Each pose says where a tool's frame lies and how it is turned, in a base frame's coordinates. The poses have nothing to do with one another.
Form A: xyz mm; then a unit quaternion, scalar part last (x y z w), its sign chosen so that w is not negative.
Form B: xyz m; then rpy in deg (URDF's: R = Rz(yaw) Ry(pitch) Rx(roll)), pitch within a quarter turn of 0, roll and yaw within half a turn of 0. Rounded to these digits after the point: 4 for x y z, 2 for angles.
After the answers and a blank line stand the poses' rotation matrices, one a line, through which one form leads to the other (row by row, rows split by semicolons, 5 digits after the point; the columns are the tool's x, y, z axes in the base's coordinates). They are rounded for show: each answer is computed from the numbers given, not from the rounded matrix.
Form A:
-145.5, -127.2, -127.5, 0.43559, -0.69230, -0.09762, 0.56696
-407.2, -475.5, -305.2, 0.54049, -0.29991, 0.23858, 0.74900
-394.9, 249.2, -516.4, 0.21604, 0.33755, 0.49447, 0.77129
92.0, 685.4, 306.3, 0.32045, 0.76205, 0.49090, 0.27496
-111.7, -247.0, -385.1, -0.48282, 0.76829, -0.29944, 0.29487
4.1, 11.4, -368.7, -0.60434, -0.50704, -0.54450, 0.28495
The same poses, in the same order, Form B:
-0.1455, -0.1272, -0.1275, 118.25, -44.42, -88.20
-0.4072, -0.4755, -0.3052, 70.51, -45.00, 2.69
-0.3949, 0.2492, -0.5164, 44.50, 17.88, 72.69
0.0920, 0.6854, 0.3063, 111.64, 6.00, 130.31
-0.1117, -0.2470, -0.3851, -130.97, 9.44, -111.40
0.0041, 0.0114, -0.3687, 139.66, -71.28, 109.50

0.02237 -0.49243 -0.87007; -0.71382 0.60146 -0.35876; 0.69997 0.62909 -0.33805
0.70627 -0.68159 -0.19137; 0.03320 0.30190 -0.95276; 0.70717 0.66655 0.23585
0.28312 -0.61691 0.73435; 0.90861 0.41765 0.00056; -0.30705 0.66707 0.67877
-0.64342 0.21844 0.73369; 0.75836 0.31265 0.57196; -0.10445 0.92441 -0.36682
-0.35987 -0.56530 0.74224; -0.91849 0.35444 -0.17538; -0.16394 -0.74485 -0.64677
-0.10715 0.92317 0.36917; 0.30254 -0.32342 0.89659; 0.94709 0.20775 -0.24464

